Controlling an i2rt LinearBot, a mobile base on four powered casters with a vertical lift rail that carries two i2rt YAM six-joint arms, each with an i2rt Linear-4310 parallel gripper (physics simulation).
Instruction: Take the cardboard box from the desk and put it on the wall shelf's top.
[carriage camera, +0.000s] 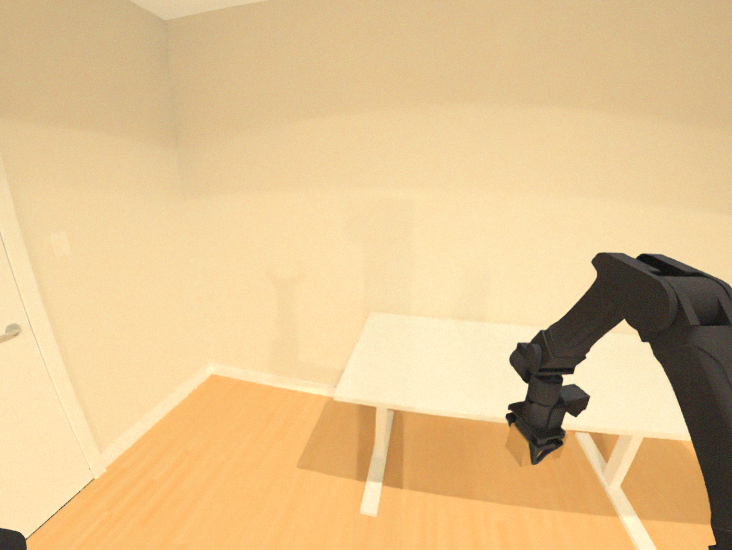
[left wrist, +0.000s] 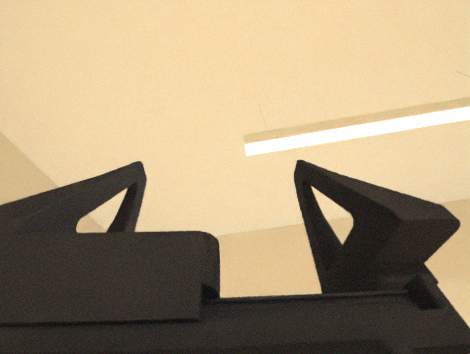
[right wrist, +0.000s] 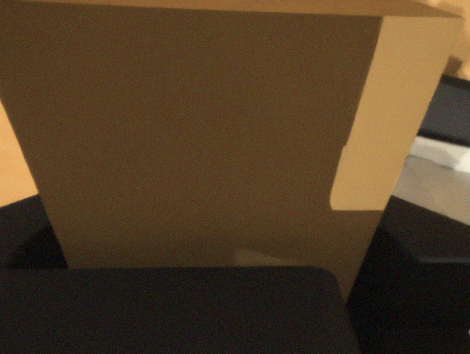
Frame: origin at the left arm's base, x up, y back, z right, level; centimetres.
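Where they show: left gripper, between the fingertips: (left wrist: 220, 169); right gripper, between the fingertips: (carriage camera: 525, 453).
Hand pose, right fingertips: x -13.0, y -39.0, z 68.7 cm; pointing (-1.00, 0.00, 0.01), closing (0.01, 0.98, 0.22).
Things, the pixels of their top centre, and the offset from my right fingertips. "spot": a spot on its surface instead. Level surfaces: height alone.
- cardboard box, centre of its top: (right wrist: 218, 287) (carriage camera: 539, 428) dz +1.7, dx +6.7, dy -0.4 cm
- white desk, height of its surface: dx -21.1 cm
- metal handle, a spot on its surface: (carriage camera: 10, 332) spot: dz -175.8, dx +0.1, dy -38.4 cm
The cardboard box (carriage camera: 516, 445) (right wrist: 200, 125) is brown. In the carriage view a small part of it shows below the right gripper, in front of the desk's near edge with floor behind it. In the right wrist view its broad face fills most of the picture. My right gripper (carriage camera: 537, 448) (right wrist: 215, 235) is shut on the box, one finger on each side, and points down. The white desk (carriage camera: 437, 366) stands against the wall. My left gripper (left wrist: 220, 169) is open and empty, with the ceiling behind its fingers. The wall shelf does not show in these views.
A white door (carriage camera: 35, 408) with a metal handle (carriage camera: 10, 332) is at the left. The desk's white legs (carriage camera: 378, 461) stand on the wood floor. A long ceiling lamp (left wrist: 350, 131) shows in the left wrist view. Dark and white surfaces show at the right wrist view's right edge.
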